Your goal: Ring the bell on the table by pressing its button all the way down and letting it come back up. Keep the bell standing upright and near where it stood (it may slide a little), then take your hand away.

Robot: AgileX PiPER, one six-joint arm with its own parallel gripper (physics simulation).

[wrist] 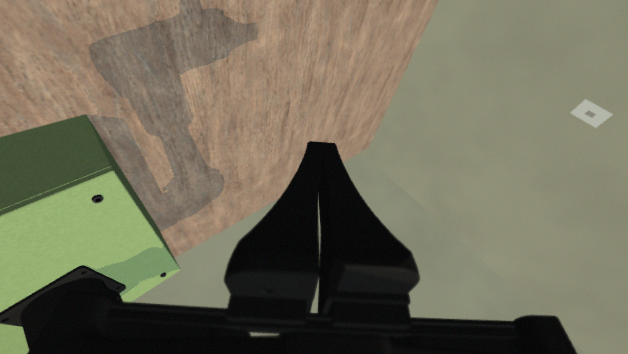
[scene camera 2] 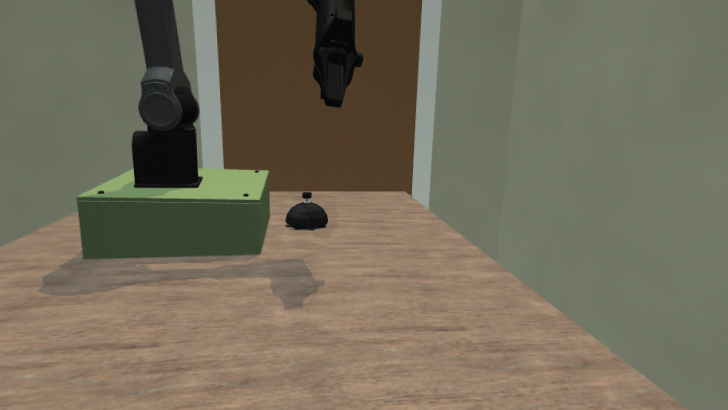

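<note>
A black dome-shaped bell (scene camera 2: 306, 215) stands upright on the wooden table (scene camera 2: 356, 325) (wrist: 280, 90), to the right of the green box in the scene view. Its small black button (scene camera 2: 306, 195) sits raised on a short silver stem at the top. The bell does not show in the wrist view. My gripper (scene camera 2: 333, 104) (wrist: 320, 157) is shut, with its fingertips together and nothing between them. It hangs high above the table, and in the scene view it appears above and slightly right of the bell, well apart from it.
The green box (scene camera 2: 173, 229) (wrist: 55, 160) carries the arm's base (scene camera 2: 165, 158) and stands left of the bell. Shadows of the arm fall on the table. A wall (scene camera 2: 611, 152) (wrist: 500, 200) runs along the right side, and a brown door (scene camera 2: 376, 127) stands behind the table's far edge.
</note>
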